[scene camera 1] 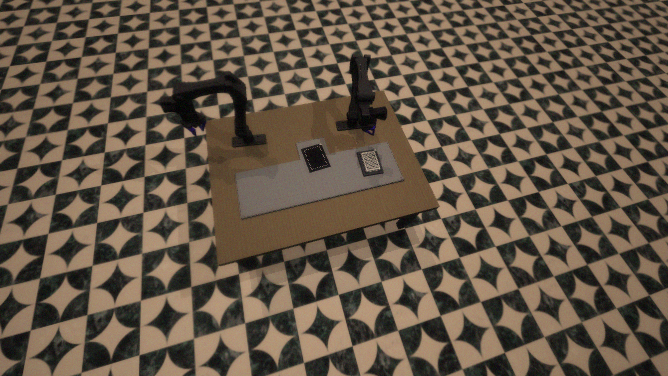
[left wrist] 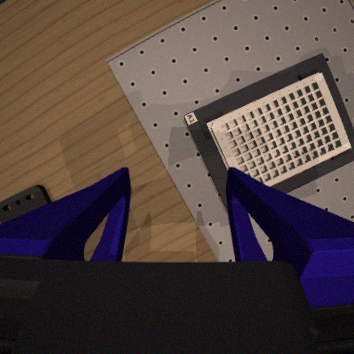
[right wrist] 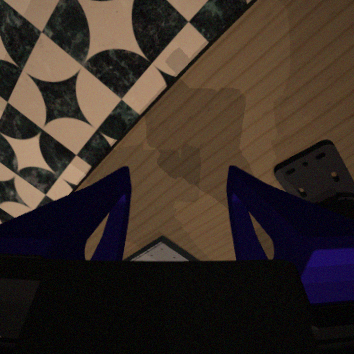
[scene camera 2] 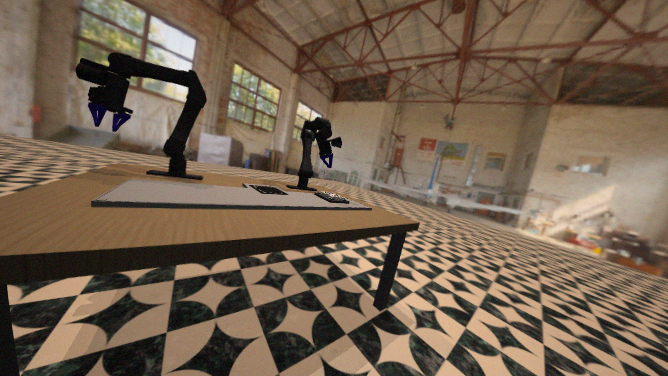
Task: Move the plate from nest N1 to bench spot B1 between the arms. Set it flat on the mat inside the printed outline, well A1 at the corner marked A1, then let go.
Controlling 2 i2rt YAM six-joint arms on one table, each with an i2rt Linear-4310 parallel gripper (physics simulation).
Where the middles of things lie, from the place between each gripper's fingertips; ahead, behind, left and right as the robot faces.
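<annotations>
Starting from the well plate (left wrist: 276,136), I find my left hand 14 cm above it, 10 cm short of it and 2 cm to the left of it. The dark nest (left wrist: 196,120) is 10 cm ahead of my left hand, 2 cm to the right of it and 15 cm below it. Going by its middle, the dark nest is nearer to my left hand than to my right hand.
For the well plate, my right hand is 900 mm to the right of it, 280 mm short of it and 120 mm above it. Counted from that same right hand, the dark nest is 280 mm ahead, 900 mm to the left and 130 mm below. By its middle, the well plate is nearer to my left hand than to my right hand.
</annotations>
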